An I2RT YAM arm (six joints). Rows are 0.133 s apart.
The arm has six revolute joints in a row. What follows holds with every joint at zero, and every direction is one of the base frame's.
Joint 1 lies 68.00 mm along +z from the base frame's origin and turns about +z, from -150.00 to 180.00 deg.
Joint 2 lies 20.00 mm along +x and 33.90 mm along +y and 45.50 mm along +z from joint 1 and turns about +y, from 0.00 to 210.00 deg.
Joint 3 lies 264.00 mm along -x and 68.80 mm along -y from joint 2 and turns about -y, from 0.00 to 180.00 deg.
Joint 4 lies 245.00 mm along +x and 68.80 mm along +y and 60.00 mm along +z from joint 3 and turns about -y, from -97.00 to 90.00 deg.
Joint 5 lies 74.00 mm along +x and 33.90 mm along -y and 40.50 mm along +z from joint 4 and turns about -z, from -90.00 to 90.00 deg.
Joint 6 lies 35.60 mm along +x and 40.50 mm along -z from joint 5 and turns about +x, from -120.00 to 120.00 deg.
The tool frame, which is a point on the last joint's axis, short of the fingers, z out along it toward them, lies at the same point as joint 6; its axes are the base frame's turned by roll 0.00, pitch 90.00 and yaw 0.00 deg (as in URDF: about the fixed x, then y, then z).
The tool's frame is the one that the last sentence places.
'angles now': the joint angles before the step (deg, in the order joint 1, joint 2, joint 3, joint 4, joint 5, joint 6). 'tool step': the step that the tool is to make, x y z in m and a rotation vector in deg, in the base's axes. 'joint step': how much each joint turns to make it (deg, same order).
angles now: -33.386 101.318 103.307 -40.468 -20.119 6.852
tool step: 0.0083 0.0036 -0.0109 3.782 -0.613 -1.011
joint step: 1.026 0.599 -1.832 2.387 -0.591 4.283
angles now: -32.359 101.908 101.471 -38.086 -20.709 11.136
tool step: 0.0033 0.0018 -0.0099 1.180 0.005 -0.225
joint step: 0.457 0.016 -2.224 2.065 -0.089 1.288
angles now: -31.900 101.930 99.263 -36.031 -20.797 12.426
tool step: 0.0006 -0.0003 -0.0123 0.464 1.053 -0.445
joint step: 0.049 0.001 -2.461 1.393 0.485 0.199
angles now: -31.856 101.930 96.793 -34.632 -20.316 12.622
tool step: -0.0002 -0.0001 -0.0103 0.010 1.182 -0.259
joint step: 0.024 -0.004 -1.981 0.864 0.614 -0.304
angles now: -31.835 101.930 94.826 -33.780 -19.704 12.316
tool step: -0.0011 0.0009 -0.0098 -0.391 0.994 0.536
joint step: 0.042 -0.236 -2.202 0.982 0.195 -1.029
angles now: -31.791 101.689 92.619 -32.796 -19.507 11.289
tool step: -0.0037 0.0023 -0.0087 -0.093 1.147 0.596
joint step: 0.003 -0.728 -2.465 0.491 0.024 -0.960
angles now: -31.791 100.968 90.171 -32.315 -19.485 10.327
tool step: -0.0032 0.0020 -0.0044 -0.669 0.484 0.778
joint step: 0.002 -0.744 -1.745 0.542 0.001 -1.200
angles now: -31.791 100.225 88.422 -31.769 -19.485 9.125
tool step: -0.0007 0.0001 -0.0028 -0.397 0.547 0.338
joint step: -0.027 -0.019 -0.499 -0.024 0.170 -0.746
